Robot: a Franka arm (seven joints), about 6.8 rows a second.
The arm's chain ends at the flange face. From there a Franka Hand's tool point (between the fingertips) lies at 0.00 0.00 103.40 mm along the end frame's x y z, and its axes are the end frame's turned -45 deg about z.
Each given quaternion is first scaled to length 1.
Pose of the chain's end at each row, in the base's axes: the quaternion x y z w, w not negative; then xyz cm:
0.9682 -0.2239 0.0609 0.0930 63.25 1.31 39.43
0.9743 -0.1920 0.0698 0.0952 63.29 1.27 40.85
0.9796 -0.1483 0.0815 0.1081 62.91 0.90 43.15
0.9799 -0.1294 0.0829 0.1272 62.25 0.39 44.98
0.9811 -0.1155 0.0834 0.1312 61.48 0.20 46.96
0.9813 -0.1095 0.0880 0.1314 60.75 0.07 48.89
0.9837 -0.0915 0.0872 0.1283 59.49 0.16 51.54
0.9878 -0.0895 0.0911 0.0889 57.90 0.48 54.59
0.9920 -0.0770 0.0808 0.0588 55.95 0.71 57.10
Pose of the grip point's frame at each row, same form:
0.9802 0.1637 0.0207 0.1092 64.04 -0.83 29.35
0.9736 0.1955 0.0281 0.1147 64.32 -0.93 30.80
0.9618 0.2379 0.0339 0.1311 64.23 -1.54 33.19
0.9548 0.2554 0.0279 0.1492 63.59 -2.41 35.12
0.9506 0.2687 0.0268 0.1531 62.86 -2.66 37.12
0.9485 0.2744 0.0310 0.1551 62.24 -2.80 39.07
0.9438 0.2919 0.0315 0.1519 61.02 -2.61 41.70
0.9469 0.2953 0.0501 0.1170 59.60 -1.50 44.59
0.9460 0.3085 0.0521 0.0852 57.51 -0.62 46.97

